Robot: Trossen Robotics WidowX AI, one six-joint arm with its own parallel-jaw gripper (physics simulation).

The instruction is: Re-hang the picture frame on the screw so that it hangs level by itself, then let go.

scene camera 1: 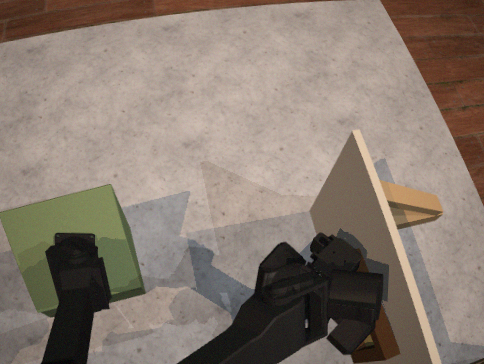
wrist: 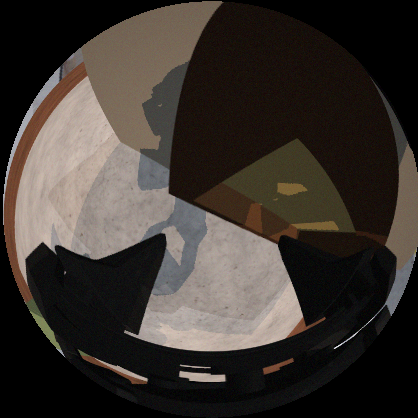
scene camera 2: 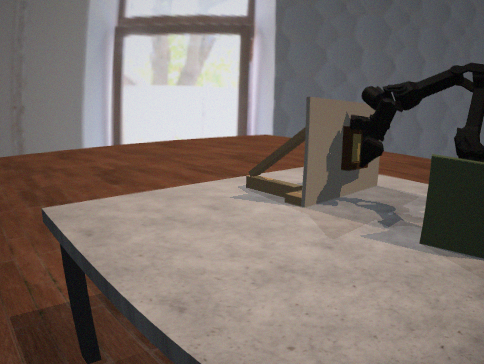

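Seen in the pictures: gripper, fingertip midpoint: (wrist: pixel 224 241) (scene camera 2: pixel 361 161); arm's base, link origin: (scene camera 1: pixel 75 251) (scene camera 2: pixel 469 185).
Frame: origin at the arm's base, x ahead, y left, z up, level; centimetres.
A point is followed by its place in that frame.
The brown picture frame (scene camera 1: pixel 387 332) @(y -17.8, x 45.2, z 8.2 cm) (scene camera 2: pixel 347 152) @(y -5.3, x 41.1, z 1.2 cm) (wrist: pixel 280 90) with a yellow-green picture is upright at the front face of the beige board (scene camera 1: pixel 345 180) @(y 6.1, x 43.4, z 8.2 cm) (scene camera 2: pixel 320 145) @(y 4.4, x 43.6, z 3.2 cm) (wrist: pixel 125 65), above the table. Its lower edge runs nearly parallel to the board's lower edge in the wrist view, so it looks close to level. The screw is hidden, and whether the frame bears on it cannot be told. My gripper (scene camera 1: pixel 362 312) (scene camera 2: pixel 367 136) (wrist: pixel 224 241) @(y -10.8, x 39.7, z -1.5 cm) is open with nothing between its fingers. It is close in front of the frame; the right finger overlaps the frame's lower corner in the wrist view.
Wooden braces (scene camera 1: pixel 415 192) @(y 7.4, x 60.8, z -1.7 cm) (scene camera 2: pixel 275 152) @(y 7.9, x 58.4, z -0.6 cm) stand behind the board. A green block (scene camera 1: pixel 65 210) @(y 5.2, x -0.5, z 4.9 cm) (scene camera 2: pixel 455 210) @(y 7.4, x 0.1, z -4.5 cm) (wrist: pixel 44 322) stands on the table (scene camera 1: pixel 175 100) @(y 38.8, x 16.8, z -13.5 cm) (scene camera 2: pixel 225 260) @(y 47.3, x 25.7, z -13.5 cm), with the arm's black base (scene camera 1: pixel 77 280) (scene camera 2: pixel 470 142) @(y -2.1, x 1.6, z 9.5 cm) above it. The table edge lies beyond the braces.
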